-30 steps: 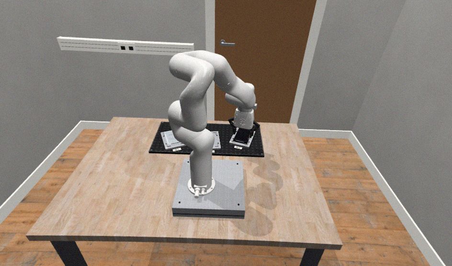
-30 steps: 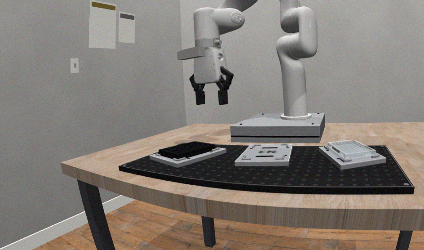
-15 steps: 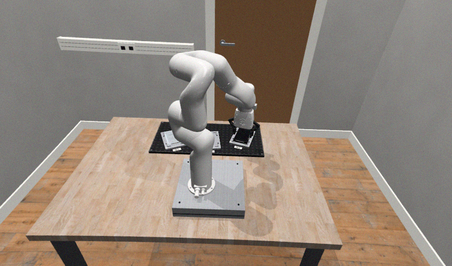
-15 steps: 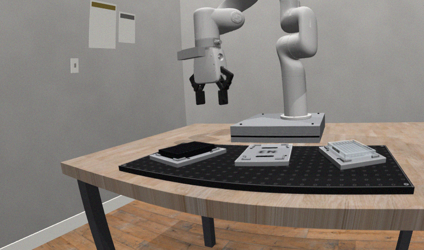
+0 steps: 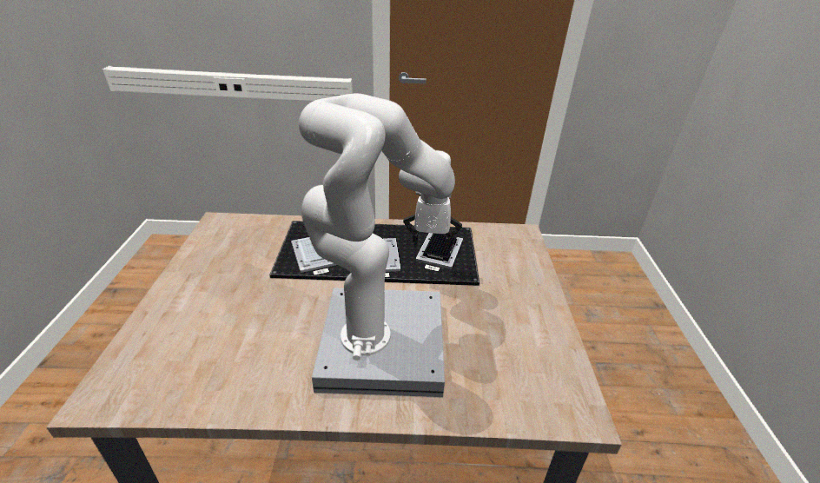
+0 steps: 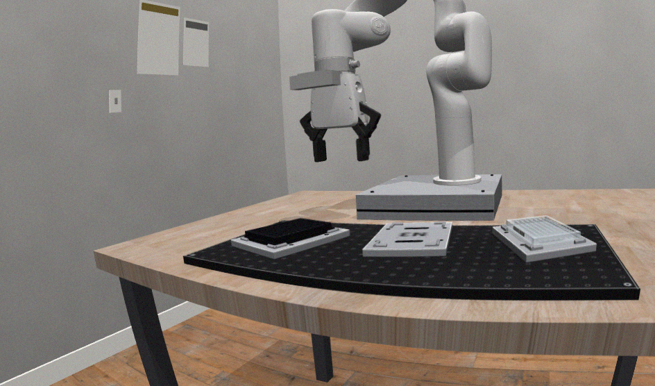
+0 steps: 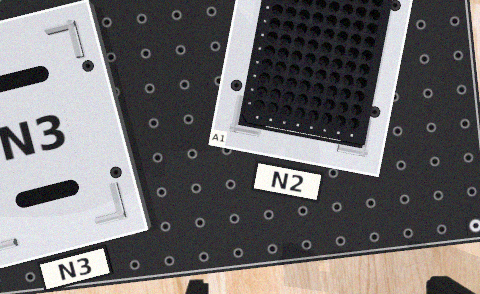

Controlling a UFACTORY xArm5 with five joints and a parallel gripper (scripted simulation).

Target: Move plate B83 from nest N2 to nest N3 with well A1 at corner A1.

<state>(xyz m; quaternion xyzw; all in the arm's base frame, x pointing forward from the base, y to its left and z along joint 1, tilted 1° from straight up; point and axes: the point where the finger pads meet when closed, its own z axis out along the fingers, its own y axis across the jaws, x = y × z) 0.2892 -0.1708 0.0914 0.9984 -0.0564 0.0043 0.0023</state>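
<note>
Now: the black well plate 130 mm ahead of my hand, 40 mm to the right of it and 110 mm below it. From my hand the other things lie so: nest N2: 130 mm ahead, 40 mm to the right, 130 mm below; then clear well plate: 90 mm ahead, 370 mm to the left, 110 mm below; then nest N3: 90 mm ahead, 160 mm to the left, 130 mm below.
</note>
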